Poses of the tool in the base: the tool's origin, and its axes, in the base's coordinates. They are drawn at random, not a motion.
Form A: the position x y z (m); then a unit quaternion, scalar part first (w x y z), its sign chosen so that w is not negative.
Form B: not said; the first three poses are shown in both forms.
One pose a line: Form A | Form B
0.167 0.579 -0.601 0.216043 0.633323 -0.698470 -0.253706 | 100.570 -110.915 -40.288 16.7 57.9 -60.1
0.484 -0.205 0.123 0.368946 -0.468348 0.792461 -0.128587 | -68.882 116.551 -18.912 48.4 -20.5 12.3
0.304 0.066 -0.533 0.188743 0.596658 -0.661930 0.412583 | 96.144 -106.662 66.482 30.4 6.6 -53.3
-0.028 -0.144 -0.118 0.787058 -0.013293 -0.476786 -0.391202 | -1.642 -58.877 -48.309 -2.8 -14.4 -11.8
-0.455 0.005 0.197 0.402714 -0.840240 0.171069 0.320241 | -121.635 24.764 46.359 -45.5 0.5 19.7
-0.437 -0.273 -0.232 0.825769 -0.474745 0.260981 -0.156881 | -57.799 31.774 -19.100 -43.7 -27.3 -23.2
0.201 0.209 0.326 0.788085 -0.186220 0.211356 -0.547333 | -22.987 26.090 -67.563 20.1 20.9 32.6
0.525 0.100 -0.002 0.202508 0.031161 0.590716 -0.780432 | 4.984 94.483 -124.828 52.5 10.0 -0.2
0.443 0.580 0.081 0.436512 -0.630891 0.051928 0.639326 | -89.923 7.401 91.125 44.3 58.0 8.1
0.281 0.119 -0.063 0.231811 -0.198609 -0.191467 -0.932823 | -31.277 -30.153 -146.903 28.1 11.9 -6.3
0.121 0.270 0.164 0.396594 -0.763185 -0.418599 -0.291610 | -110.795 -60.770 -42.334 12.1 27.0 16.4
